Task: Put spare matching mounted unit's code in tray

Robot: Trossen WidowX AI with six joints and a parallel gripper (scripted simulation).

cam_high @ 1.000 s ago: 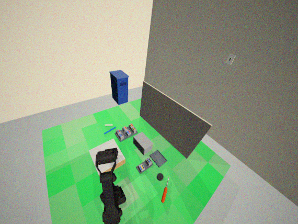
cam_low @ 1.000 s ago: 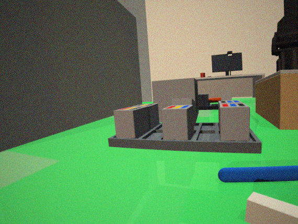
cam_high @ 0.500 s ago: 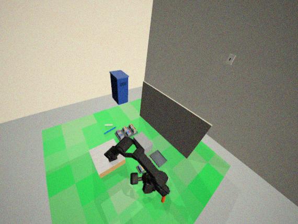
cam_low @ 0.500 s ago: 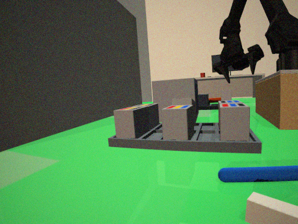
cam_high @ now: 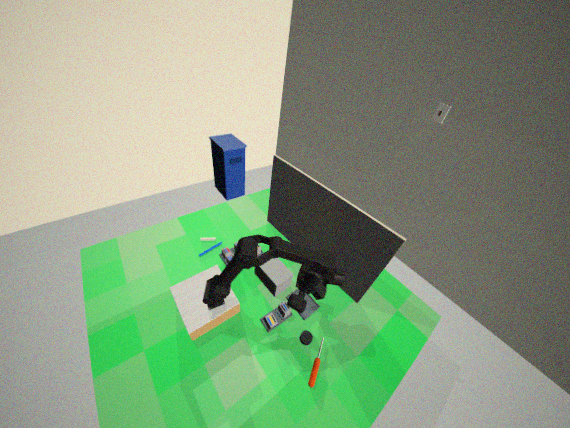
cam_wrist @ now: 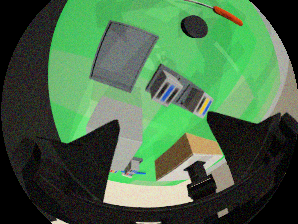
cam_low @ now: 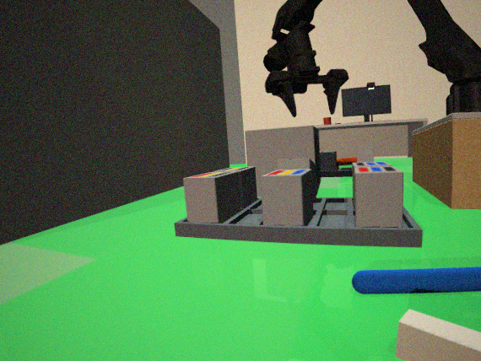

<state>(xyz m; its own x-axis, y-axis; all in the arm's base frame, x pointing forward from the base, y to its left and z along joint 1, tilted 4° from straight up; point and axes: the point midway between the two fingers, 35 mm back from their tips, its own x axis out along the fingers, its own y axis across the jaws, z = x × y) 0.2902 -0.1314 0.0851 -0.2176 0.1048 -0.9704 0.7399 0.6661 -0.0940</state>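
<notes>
Right now the grey spare is 100 mm behind my gripper tip, 90 mm below it and 20 mm to the right of it. From my gripper tip the other things lie so: grey mounted unit 180 mm to the left, 80 mm below; then black disc 130 mm to the right, 130 mm below, 10 mm ahead; then flat grey tray 130 mm below, 70 mm ahead.
</notes>
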